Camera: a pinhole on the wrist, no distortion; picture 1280 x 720 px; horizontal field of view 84.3 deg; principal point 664.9 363.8 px. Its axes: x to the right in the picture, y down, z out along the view. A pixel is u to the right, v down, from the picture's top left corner.
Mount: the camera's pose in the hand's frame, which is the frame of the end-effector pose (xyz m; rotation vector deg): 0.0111 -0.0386 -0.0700 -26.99 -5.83 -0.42
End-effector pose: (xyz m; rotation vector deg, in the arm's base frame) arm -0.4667 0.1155 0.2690 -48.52 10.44 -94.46
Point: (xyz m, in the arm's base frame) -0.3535 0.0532 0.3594
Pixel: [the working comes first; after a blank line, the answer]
In the camera's frame: 0.1008 0.0044 0.1989

1023.1 379.5
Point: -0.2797 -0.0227 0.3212
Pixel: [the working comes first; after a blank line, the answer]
In the camera's frame: 0.1524 0.0984 0.2332

1126.9 662.0
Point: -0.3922 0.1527 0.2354
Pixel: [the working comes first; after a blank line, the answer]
In the camera's frame: -0.0483 0.0455 0.1454

430.1 585.1
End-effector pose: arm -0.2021 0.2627 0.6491 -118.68 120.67 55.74
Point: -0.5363 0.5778 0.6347
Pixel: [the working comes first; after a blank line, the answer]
In the camera's frame: -0.2066 0.1099 0.4785

359.6 526.1
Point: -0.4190 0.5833 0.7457
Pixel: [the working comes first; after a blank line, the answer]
In the camera's frame: -0.2873 0.1122 0.3385

64.9 598.1
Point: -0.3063 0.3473 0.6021
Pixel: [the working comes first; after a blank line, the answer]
In the camera's frame: -0.0336 0.0099 0.2194

556.5 395.6
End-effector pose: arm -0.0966 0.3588 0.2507 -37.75 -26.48 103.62
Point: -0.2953 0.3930 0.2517
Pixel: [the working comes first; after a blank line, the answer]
In the camera's frame: 0.0915 0.0658 0.2468

927.0 552.2
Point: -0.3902 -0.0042 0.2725
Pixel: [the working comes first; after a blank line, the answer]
In the camera's frame: -0.2538 0.1857 0.4301

247.6 669.1
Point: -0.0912 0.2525 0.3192
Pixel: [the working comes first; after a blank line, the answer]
In the camera's frame: -0.1146 -0.0330 0.1297

39.9 183.7
